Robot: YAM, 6 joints.
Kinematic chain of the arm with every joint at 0, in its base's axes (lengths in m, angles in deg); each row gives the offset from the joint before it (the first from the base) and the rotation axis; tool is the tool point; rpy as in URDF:
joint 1: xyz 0 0 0.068 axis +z
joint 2: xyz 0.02 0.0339 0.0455 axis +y
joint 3: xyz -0.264 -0.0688 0 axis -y
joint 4: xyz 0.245 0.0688 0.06 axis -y
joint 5: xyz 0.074 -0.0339 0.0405 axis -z
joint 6: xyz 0.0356 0 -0.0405 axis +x
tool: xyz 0 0 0 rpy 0 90 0
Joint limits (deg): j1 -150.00..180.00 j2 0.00..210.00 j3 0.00..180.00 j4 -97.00..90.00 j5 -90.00..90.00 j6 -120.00..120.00
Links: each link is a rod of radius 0.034 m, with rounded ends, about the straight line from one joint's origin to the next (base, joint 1, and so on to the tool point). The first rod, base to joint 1, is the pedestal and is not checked.
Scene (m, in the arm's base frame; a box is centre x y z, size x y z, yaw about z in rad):
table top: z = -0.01
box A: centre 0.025 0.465 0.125 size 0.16 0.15 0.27 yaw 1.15
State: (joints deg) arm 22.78 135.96 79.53 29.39 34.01 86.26
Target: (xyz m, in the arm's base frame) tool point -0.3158 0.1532 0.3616
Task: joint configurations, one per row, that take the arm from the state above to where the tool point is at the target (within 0.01 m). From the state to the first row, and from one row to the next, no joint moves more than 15 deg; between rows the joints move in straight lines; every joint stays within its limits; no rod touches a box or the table.
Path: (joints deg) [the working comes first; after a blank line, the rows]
Joints at the target: 156.60 84.69 63.73 30.06 25.23 86.26
Straight joint move there: touches box A.

1: 36.55 130.60 86.45 28.22 26.87 82.14
2: 50.31 125.24 93.38 27.06 19.72 78.03
3: 64.08 119.88 100.30 25.89 12.58 73.91
4: 77.84 114.52 107.22 24.73 5.43 69.79
5: 90.97 109.55 99.97 25.61 8.73 72.54
6: 104.10 104.57 92.73 26.50 12.03 75.28
7: 117.22 99.60 85.48 27.39 15.33 78.03
8: 130.35 94.63 78.23 28.28 18.63 80.77
9: 143.47 89.66 70.98 29.17 21.93 83.52
10: 156.60 84.69 63.73 30.06 25.23 86.26

